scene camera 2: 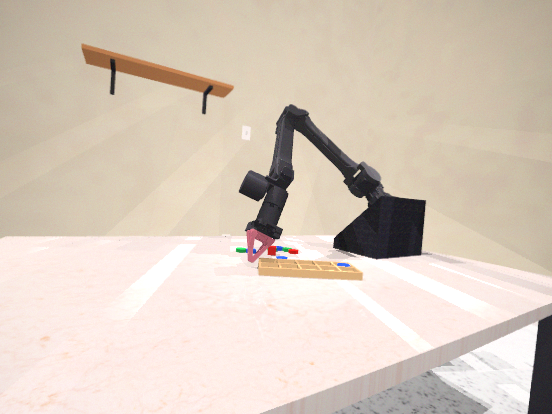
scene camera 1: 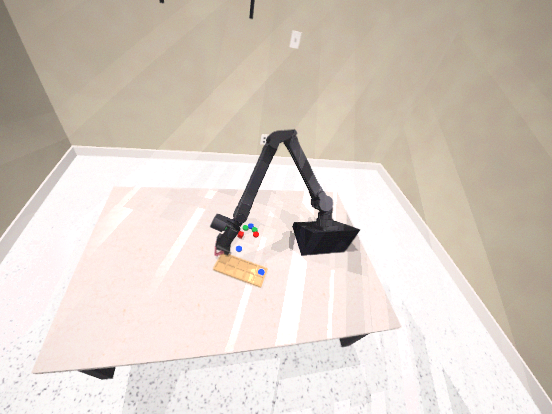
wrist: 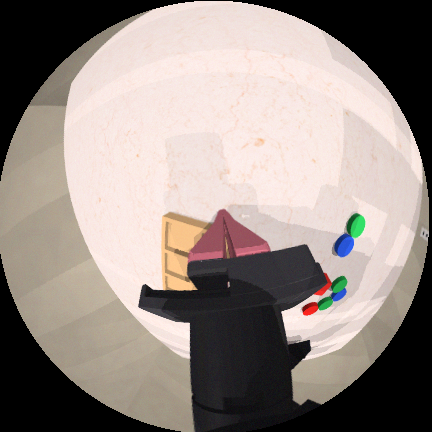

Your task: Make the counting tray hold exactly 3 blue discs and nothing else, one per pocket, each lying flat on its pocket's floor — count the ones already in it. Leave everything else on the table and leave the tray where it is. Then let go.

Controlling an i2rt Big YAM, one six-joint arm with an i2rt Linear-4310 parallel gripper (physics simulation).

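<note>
The tan pocketed counting tray lies on the table. A blue disc is in a pocket at its right end. A second blue disc lies on the table behind the tray; the gripper hides it in the wrist view. A third blue disc lies farther back, and a fourth sits among other pieces. My gripper is shut and empty, low beside the tray's left end.
Green discs, a red disc and a red block lie behind the tray. The black arm base stands at the right.
</note>
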